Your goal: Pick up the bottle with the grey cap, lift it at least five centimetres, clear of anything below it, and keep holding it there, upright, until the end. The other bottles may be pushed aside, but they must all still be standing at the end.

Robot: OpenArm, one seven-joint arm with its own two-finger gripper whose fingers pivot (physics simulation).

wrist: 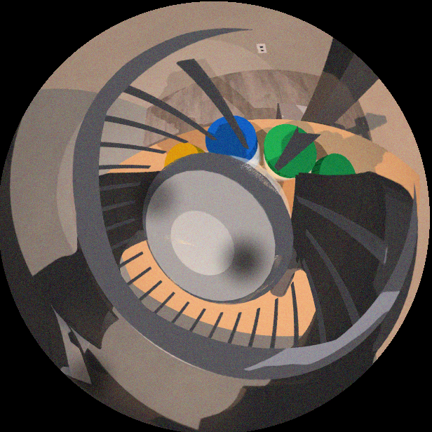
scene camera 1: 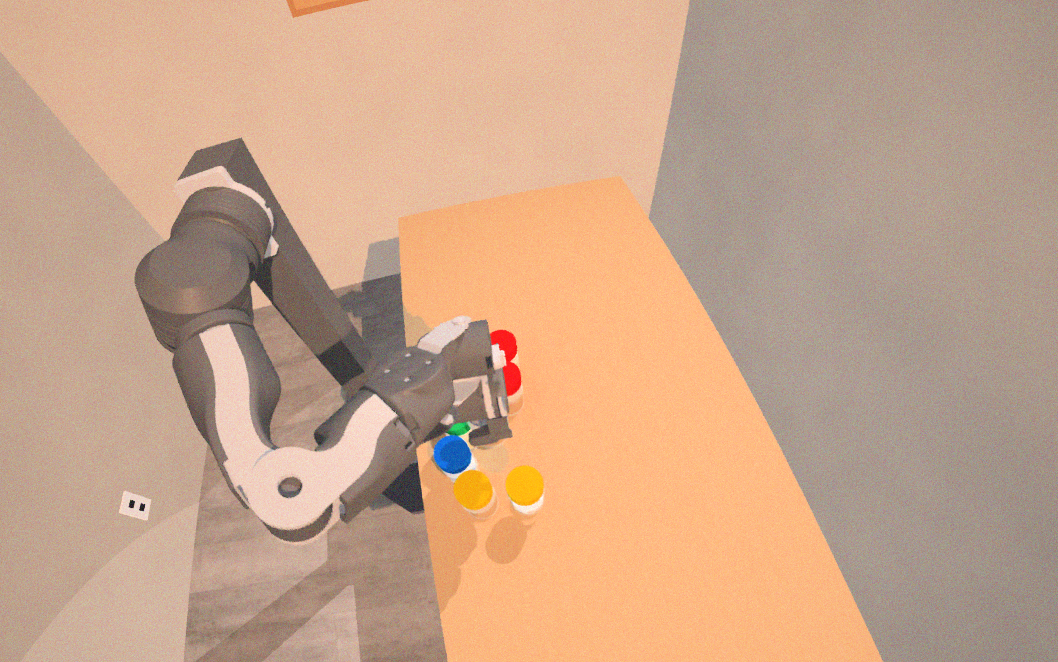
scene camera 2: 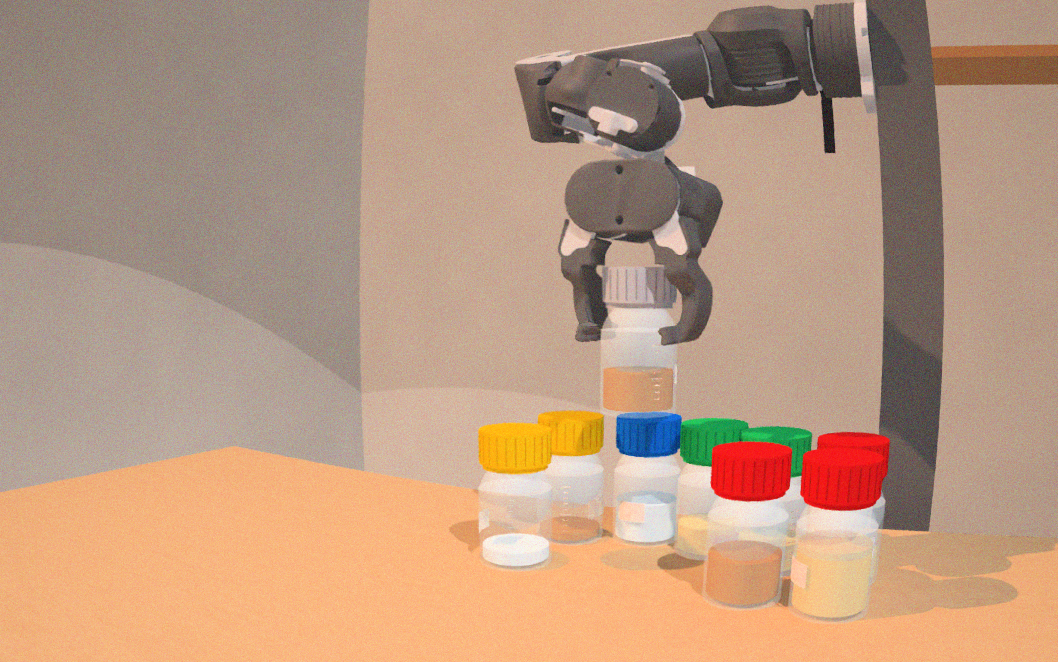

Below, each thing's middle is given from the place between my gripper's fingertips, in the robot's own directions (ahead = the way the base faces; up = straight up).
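Scene:
Blue-capped bottle (scene camera 2: 646, 476): 20 mm to the right of my hand, 70 mm behind it, 120 mm below it. Red-capped bottle (scene camera 2: 747, 525): 30 mm ahead of my hand, 100 mm to the left of it, 120 mm below it. My hand is right at the grey-capped bottle (scene camera 2: 638, 376). Going by their middles, the grey-capped bottle is the nearest to my hand of the things named here.

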